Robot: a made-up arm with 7 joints.
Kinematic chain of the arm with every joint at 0, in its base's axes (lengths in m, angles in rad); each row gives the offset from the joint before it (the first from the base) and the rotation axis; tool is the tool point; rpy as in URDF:
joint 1: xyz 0 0 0.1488 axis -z
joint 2: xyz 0 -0.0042 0.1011 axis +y
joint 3: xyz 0 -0.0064 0.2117 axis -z
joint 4: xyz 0 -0.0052 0.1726 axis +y
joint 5: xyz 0 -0.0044 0.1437 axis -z
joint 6: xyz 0 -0.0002 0.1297 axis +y
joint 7: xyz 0 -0.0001 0.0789 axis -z
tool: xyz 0 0 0 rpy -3.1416 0 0
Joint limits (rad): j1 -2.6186..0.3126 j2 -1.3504..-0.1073 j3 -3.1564..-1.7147 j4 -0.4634..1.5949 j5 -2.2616..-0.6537 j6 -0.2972..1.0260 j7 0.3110..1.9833
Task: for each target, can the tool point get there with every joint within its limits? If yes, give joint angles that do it. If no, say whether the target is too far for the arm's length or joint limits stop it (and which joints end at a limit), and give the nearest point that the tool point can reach.
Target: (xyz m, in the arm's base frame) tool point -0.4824 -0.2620 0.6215
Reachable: yes | joints -0.8215 -0.6421 -2.3543 0.9000 -2.1075 0.2412 0.5293
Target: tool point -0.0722 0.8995 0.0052
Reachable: no: too far | nearest point -0.2705 0.4229 0.2109 | short by 0.556 m
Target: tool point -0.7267 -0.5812 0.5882
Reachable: no: too far | nearest point -0.5408 -0.4325 0.5016 | short by 0.253 m
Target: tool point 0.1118 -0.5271 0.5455
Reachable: yes | joints -1.8565 -0.5786 -2.8192 1.1411 -1.9790 0.7921 1.0518
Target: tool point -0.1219 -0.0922 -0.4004
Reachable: no: joint limits stop it (at a limit: joint 2, joint 4, joint 5) | nearest point -0.3210 -0.2428 -0.0032 | short by 0.469 m
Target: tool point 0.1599 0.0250 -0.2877
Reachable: no: joint limits stop it (at a limit: joint 1, joint 2, joint 3, joint 4, joint 5) | nearest point 0.3597 -0.1585 0.0072 | short by 0.401 m
